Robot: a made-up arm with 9 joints. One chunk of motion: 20 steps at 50 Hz.
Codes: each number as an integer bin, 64 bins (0 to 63) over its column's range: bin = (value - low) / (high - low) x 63, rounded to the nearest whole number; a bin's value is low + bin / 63 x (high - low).
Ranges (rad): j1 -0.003..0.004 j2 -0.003..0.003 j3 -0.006..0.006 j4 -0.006..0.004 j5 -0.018..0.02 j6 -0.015..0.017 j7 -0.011..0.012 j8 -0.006..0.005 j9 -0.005..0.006
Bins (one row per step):
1: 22 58 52 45 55 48 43 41 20
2: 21 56 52 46 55 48 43 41 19
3: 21 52 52 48 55 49 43 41 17
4: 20 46 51 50 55 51 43 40 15
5: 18 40 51 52 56 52 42 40 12
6: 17 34 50 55 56 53 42 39 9
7: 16 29 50 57 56 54 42 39 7
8: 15 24 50 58 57 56 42 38 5
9: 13 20 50 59 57 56 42 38 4
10: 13 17 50 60 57 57 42 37 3
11: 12 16 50 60 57 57 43 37 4
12: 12 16 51 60 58 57 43 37 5
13: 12 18 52 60 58 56 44 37 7
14: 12 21 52 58 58 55 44 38 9
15: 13 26 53 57 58 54 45 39 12
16: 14 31 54 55 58 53 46 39 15
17: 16 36 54 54 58 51 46 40 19
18: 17 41 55 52 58 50 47 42 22
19: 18 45 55 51 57 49 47 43 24
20: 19 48 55 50 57 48 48 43 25
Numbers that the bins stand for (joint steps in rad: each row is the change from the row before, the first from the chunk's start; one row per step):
1: -0.00056 0.00252 0.00390 0.00114 0.01517 0.00938 0.00470 0.00116 -0.00151
2: -0.00067 0.00233 0.00390 0.00130 0.01517 0.00938 0.00470 0.00116 -0.00168
3: -0.00067 0.00195 0.00390 0.00162 0.01517 0.00989 0.00470 0.00116 -0.00203
4: -0.00078 0.00138 0.00371 0.00194 0.01517 0.01090 0.00470 0.00098 -0.00238
5: -0.00100 0.00081 0.00371 0.00225 0.01578 0.01141 0.00433 0.00098 -0.00290
6: -0.00111 0.00024 0.00352 0.00273 0.01578 0.01192 0.00433 0.00081 -0.00343
7: -0.00122 -0.00024 0.00352 0.00305 0.01578 0.01243 0.00433 0.00081 -0.00378
8: -0.00133 -0.00071 0.00352 0.00321 0.01638 0.01344 0.00433 0.00063 -0.00413
9: -0.00156 -0.00110 0.00352 0.00337 0.01638 0.01344 0.00433 0.00063 -0.00430
10: -0.00156 -0.00138 0.00352 0.00352 0.01638 0.01395 0.00433 0.00046 -0.00448
11: -0.00167 -0.00148 0.00352 0.00352 0.01638 0.01395 0.00470 0.00046 -0.00430
12: -0.00167 -0.00148 0.00371 0.00352 0.01698 0.01395 0.00470 0.00046 -0.00413
13: -0.00167 -0.00129 0.00390 0.00352 0.01698 0.01344 0.00506 0.00046 -0.00378
14: -0.00167 -0.00100 0.00390 0.00321 0.01698 0.01294 0.00506 0.00063 -0.00343
15: -0.00156 -0.00052 0.00410 0.00305 0.01698 0.01243 0.00543 0.00081 -0.00290
16: -0.00144 -0.00005 0.00429 0.00273 0.01698 0.01192 0.00579 0.00081 -0.00238
17: -0.00122 0.00043 0.00429 0.00257 0.01698 0.01090 0.00579 0.00098 -0.00168
18: -0.00111 0.00090 0.00448 0.00225 0.01698 0.01040 0.00616 0.00133 -0.00116
19: -0.00100 0.00129 0.00448 0.00210 0.01638 0.00989 0.00616 0.00151 -0.00081
20: -0.00089 0.00157 0.00448 0.00194 0.01638 0.00938 0.00652 0.00151 -0.00063

